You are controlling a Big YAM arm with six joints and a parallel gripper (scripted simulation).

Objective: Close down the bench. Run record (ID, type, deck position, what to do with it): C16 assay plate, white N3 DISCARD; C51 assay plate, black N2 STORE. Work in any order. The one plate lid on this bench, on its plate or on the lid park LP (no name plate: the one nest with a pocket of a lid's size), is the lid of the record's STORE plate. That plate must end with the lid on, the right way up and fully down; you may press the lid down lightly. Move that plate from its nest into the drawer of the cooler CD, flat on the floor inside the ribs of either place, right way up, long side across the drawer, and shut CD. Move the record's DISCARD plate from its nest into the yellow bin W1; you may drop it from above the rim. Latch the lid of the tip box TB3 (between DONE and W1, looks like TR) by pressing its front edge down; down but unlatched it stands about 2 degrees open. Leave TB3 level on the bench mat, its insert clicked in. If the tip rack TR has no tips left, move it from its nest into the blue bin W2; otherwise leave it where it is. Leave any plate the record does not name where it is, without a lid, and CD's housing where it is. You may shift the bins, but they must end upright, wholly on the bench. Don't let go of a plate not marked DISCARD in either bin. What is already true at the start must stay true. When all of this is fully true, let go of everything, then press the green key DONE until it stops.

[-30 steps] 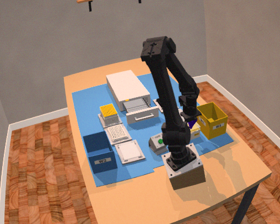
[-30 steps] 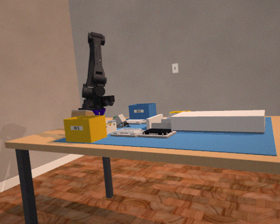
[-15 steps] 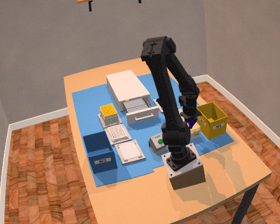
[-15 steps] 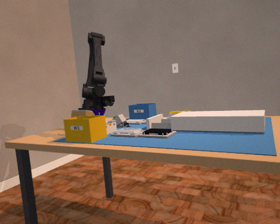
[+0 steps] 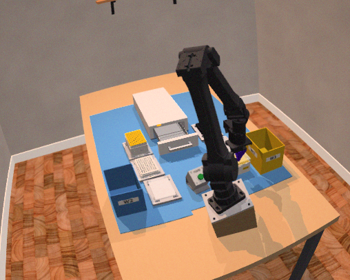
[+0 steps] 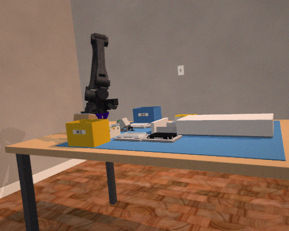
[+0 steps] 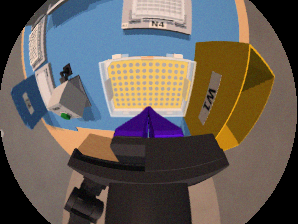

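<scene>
Right now my hand is 30 mm short of the tip box lid and 20 mm above it. Round my hand: tip box TB3 (40 mm below, 30 mm ahead); yellow bin W1 (160 mm to the right, 40 mm below, 10 mm ahead); green key DONE (190 mm to the left, 10 mm below, 10 mm behind).
</scene>
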